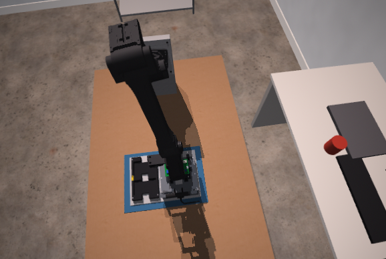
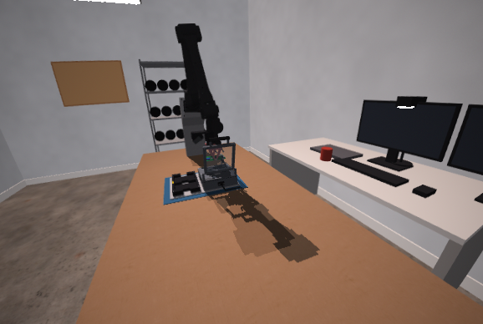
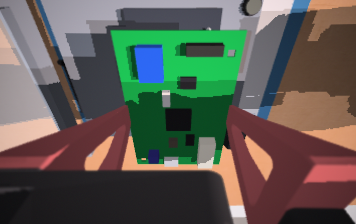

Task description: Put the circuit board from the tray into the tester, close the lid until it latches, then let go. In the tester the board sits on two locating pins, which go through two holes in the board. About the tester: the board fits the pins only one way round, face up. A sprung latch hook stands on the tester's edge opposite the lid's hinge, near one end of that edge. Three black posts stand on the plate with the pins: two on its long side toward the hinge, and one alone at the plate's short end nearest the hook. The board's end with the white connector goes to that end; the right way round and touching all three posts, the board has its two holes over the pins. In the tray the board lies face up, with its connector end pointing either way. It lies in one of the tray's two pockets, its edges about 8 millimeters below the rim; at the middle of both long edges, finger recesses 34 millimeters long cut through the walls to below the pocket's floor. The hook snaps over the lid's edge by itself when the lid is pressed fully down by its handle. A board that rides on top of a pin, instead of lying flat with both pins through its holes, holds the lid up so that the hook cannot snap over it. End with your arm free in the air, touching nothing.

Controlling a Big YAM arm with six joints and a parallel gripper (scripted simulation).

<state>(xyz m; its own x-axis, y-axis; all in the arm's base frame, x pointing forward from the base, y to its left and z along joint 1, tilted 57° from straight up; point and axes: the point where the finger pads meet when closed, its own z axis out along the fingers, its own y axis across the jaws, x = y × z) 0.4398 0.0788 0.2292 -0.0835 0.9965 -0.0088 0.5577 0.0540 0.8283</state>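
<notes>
The green circuit board lies right at my hand. From my hand the other things lie so: clear lid (13 cm ahead, 5 cm above, 2 cm to the left).
</notes>
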